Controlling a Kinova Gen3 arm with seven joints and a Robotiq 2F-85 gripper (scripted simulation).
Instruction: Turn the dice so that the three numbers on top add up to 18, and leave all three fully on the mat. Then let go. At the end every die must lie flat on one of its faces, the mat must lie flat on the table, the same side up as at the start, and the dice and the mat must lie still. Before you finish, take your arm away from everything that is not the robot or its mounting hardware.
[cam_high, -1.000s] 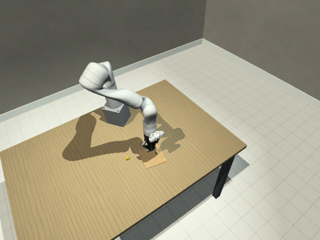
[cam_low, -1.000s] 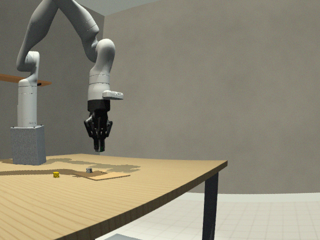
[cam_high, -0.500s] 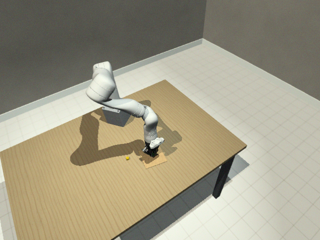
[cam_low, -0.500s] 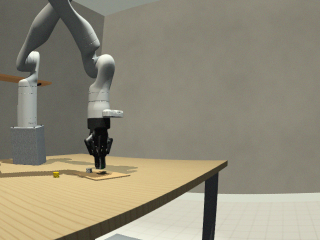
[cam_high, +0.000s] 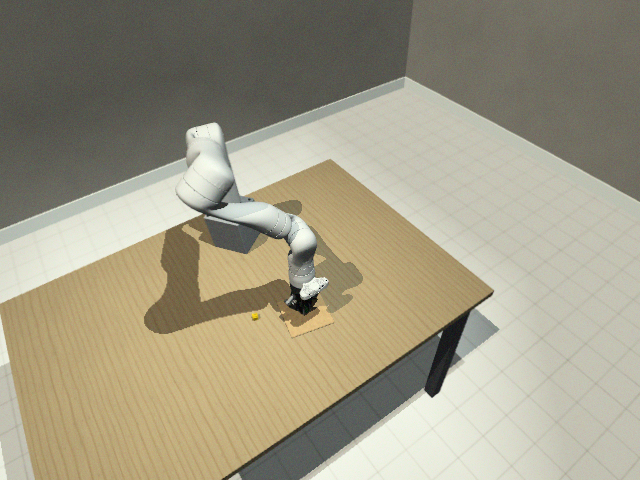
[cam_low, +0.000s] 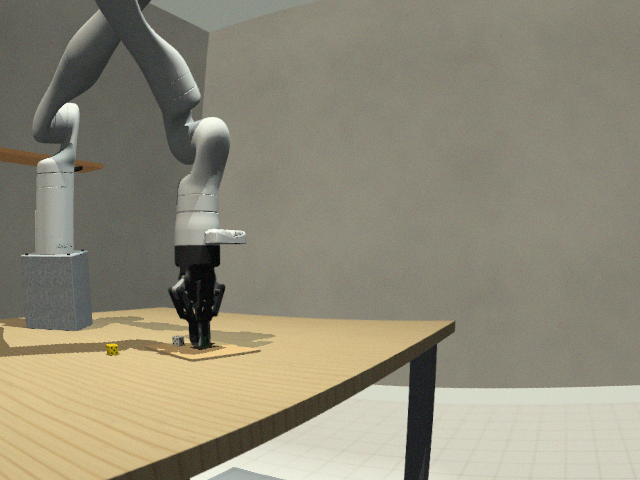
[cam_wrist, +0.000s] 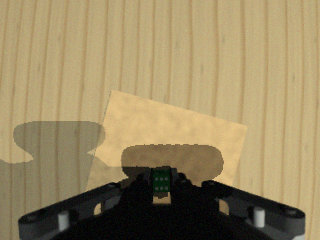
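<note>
Now: hand 10 mm above the green die. Also, from my hand: yellow die 140 mm to the right, 70 mm behind, 20 mm below; white die 50 mm behind, 20 mm below; tan mat 30 mm below.
</note>
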